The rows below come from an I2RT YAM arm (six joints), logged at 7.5 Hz.
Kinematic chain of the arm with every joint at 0, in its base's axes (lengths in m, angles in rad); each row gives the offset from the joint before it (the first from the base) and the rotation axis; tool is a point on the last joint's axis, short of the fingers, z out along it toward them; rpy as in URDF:
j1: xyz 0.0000 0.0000 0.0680 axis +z
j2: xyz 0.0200 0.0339 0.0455 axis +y
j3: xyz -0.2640 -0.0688 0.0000 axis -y
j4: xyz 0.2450 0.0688 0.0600 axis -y
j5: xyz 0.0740 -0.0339 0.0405 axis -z
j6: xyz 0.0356 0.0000 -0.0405 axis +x
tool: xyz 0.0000 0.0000 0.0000 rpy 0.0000 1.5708 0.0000
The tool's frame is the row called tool.
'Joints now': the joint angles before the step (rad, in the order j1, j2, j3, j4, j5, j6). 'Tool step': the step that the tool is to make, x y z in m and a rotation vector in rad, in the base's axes. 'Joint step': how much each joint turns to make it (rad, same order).
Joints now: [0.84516, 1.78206, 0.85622, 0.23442, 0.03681, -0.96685]
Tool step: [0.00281, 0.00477, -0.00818, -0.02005, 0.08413, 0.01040]
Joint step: [-0.00116, 0.04082, 0.04159, -0.07211, -0.04159, 0.02936]
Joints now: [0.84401, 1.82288, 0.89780, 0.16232, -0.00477, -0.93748]
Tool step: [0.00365, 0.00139, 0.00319, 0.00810, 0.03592, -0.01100]
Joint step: [-0.00686, 0.00383, 0.02824, -0.04196, -0.01946, 0.02595]
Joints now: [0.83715, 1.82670, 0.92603, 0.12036, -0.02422, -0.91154]
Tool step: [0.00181, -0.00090, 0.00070, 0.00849, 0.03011, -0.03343]
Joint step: [-0.00534, 0.00078, 0.00956, -0.02176, 0.00000, 0.03968]
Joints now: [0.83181, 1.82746, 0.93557, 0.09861, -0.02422, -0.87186]
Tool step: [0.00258, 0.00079, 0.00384, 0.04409, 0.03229, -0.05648]
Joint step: [-0.00382, -0.00266, 0.01068, -0.00074, -0.00077, 0.07514]
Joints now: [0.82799, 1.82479, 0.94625, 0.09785, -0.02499, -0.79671]
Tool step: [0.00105, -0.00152, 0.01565, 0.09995, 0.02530, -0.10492]
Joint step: [-0.00344, -0.04196, -0.00112, 0.01791, 0.01526, 0.13237]
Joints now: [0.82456, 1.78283, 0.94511, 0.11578, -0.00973, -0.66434]
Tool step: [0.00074, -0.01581, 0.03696, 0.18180, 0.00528, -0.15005]
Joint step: [-0.03013, -0.12399, -0.02670, 0.03127, 0.01603, 0.17548]
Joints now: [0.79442, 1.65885, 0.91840, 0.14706, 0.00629, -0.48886]
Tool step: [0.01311, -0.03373, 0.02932, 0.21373, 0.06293, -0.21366]
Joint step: [-0.09689, -0.10719, -0.02249, 0.01334, -0.00305, 0.23118]
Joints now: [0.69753, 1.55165, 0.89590, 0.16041, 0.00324, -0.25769]
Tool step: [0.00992, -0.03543, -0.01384, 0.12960, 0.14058, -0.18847]
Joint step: [-0.10416, -0.02555, -0.07133, 0.01258, -0.01832, 0.20524]
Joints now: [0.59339, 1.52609, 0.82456, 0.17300, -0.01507, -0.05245]
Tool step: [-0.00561, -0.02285, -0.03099, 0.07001, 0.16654, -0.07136]
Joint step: [-0.05874, 0.00496, -0.09613, 0.00420, -0.07019, 0.13123]
